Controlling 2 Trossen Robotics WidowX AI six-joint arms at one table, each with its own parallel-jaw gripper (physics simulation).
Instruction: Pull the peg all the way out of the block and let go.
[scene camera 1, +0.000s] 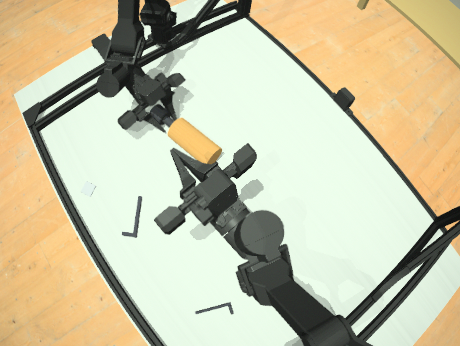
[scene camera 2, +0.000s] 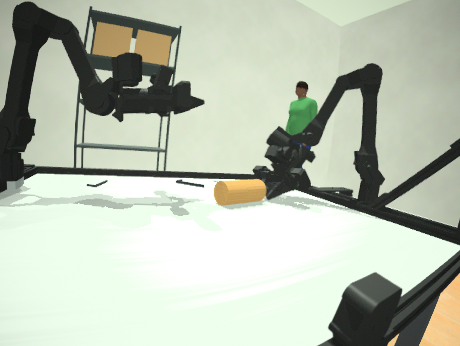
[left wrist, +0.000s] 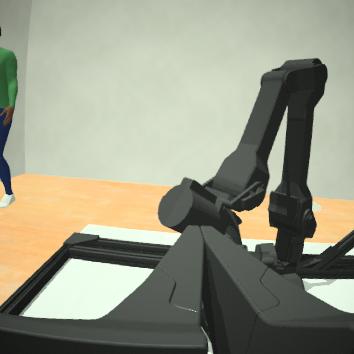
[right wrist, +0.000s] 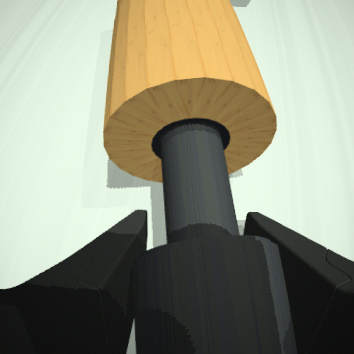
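Pixels of known places: left gripper, fingertip midpoint: (scene camera 1: 171, 149) (scene camera 2: 203, 102) (left wrist: 197, 237); right gripper, fingertip midpoint: (scene camera 1: 170, 126) (scene camera 2: 262, 197) (right wrist: 196, 222); left arm's base, origin of the base link: (scene camera 2: 6, 178); right arm's base, origin of the base link: (scene camera 1: 161, 36) (scene camera 2: 366, 202) (left wrist: 285, 256).
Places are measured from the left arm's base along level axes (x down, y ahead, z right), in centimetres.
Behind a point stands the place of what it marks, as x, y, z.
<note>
The orange wooden cylinder block (scene camera 1: 195, 141) {-3.6, 52.5, 18.0} (scene camera 2: 240, 192) {-1.5, 51.5, 21.6} (right wrist: 185, 45) {-3.7, 58.4, 17.8} lies on its side, low at the table. The dark peg (scene camera 1: 159, 113) {-2.7, 64.4, 16.5} (right wrist: 196, 180) {-1.9, 61.5, 17.5} has its narrow shaft in the hole of the block's end face, with part of the shaft and the thick handle outside. My right gripper (scene camera 1: 169, 124) {1.2, 61.6, 17.5} (scene camera 2: 269, 194) {1.2, 61.6, 17.5} (right wrist: 196, 222) {1.2, 61.6, 17.5} is shut on the peg's thick handle. My left gripper (scene camera 1: 173, 150) {-21.9, 46.3, 8.5} (scene camera 2: 203, 102) {-21.9, 46.3, 8.5} (left wrist: 197, 237) {-21.9, 46.3, 8.5} is shut and empty, its fingertips together. It hangs high above the table, apart from the block. The shaft's inner end is hidden inside the block.
Two dark L-shaped pieces (scene camera 1: 138, 215) {1.2, 48.9, -1.9} (scene camera 1: 214, 308) {1.3, 22.7, -2.7} and a small pale square (scene camera 1: 88, 188) {1.6, 62.4, -7.8} lie on the table. A black rail frame (scene camera 1: 80, 227) {0.5, 55.3, -14.7} borders it, with a dark box (scene camera 1: 345, 98) {-2.8, 38.1, 56.7} (scene camera 2: 367, 305) {-3.1, 36.3, 58.6} on one rail.
</note>
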